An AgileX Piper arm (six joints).
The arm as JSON. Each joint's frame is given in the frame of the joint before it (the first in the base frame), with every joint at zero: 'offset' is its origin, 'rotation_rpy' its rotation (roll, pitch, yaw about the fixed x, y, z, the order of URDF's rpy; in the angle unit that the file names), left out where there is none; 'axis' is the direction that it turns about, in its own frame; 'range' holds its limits. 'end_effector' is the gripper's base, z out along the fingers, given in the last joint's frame.
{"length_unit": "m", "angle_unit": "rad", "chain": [
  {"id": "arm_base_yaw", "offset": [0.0, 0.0, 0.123], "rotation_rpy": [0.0, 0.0, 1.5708], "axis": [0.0, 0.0, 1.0], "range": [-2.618, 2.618]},
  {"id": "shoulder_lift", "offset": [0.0, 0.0, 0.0], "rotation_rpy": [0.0, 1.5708, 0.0], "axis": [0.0, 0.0, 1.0], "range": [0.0, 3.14]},
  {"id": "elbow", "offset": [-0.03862, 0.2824, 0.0], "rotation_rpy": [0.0, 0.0, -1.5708], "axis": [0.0, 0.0, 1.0], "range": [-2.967, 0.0]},
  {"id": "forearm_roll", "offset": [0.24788, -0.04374, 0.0], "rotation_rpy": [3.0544, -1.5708, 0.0], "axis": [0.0, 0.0, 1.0], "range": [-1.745, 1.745]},
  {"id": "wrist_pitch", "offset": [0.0, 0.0, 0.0], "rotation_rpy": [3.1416, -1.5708, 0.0], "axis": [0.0, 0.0, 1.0], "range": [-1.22, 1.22]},
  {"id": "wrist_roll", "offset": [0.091, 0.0, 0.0], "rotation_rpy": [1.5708, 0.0, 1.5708], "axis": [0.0, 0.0, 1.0], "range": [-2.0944, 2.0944]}
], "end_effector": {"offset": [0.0, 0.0, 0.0]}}
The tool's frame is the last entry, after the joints.
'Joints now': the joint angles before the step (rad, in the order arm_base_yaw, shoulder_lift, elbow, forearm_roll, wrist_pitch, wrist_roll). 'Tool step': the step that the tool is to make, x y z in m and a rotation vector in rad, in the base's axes. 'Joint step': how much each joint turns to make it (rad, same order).
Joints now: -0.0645 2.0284 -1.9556 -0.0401 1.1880 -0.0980
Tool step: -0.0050 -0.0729 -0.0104 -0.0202 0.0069 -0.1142
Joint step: -0.1626 0.0248 0.0003 -0.0011 -0.0232 -0.0515
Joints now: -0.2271 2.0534 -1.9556 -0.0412 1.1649 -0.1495
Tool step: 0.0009 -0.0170 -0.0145 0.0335 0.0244 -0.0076
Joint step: -0.0434 0.0317 0.0002 0.0412 -0.0008 -0.0397
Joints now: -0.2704 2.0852 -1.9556 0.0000 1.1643 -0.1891
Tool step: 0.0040 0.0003 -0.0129 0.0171 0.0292 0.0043
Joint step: 0.0011 0.0283 -0.0009 0.0101 0.0053 -0.0040
